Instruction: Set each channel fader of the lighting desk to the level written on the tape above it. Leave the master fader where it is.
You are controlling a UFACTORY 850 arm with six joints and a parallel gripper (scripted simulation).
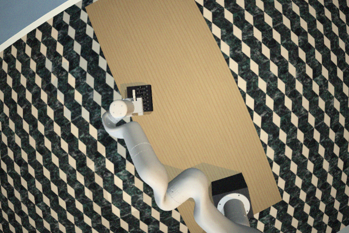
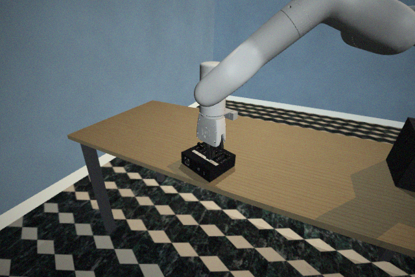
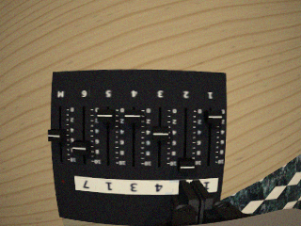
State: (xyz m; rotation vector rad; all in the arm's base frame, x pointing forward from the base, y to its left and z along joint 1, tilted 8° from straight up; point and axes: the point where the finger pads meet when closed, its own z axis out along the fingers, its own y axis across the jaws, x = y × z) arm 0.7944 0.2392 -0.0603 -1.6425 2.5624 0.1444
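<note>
Right now my hand is 8 cm short of the master fader, 9 cm to the left of it and 3 cm above it.
</note>
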